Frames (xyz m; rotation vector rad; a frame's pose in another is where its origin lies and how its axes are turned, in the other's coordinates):
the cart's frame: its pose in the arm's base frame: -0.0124 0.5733 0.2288 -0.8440 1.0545 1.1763
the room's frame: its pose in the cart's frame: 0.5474 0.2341 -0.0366 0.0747 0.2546 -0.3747
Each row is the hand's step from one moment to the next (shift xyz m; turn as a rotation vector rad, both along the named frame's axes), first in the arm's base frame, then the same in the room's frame.
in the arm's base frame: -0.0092 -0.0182 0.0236 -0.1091 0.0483 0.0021
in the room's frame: -0.0246 -0.0057 -0.0184 -0.0411 0.1115 0.0110
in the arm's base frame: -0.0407 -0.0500 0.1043 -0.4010 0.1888 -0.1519
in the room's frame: -0.1098 -0.0152 -0.0525 -0.0016 0.4669 0.0391
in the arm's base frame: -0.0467 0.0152 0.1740 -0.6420 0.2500 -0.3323
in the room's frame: -0.1800 -0.0120 0.0124 0.0833 0.7603 0.0066
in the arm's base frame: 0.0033 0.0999 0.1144 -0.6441 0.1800 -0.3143
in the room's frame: -0.1104 -0.0087 0.1039 0.0685 0.7334 -0.0589
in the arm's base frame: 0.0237 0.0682 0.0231 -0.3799 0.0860 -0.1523
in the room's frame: -0.0164 -0.0065 0.0737 0.0102 0.4149 -0.0513
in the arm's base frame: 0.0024 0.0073 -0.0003 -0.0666 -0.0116 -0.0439
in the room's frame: 0.0008 0.0004 0.0076 0.0190 0.0698 -0.0355
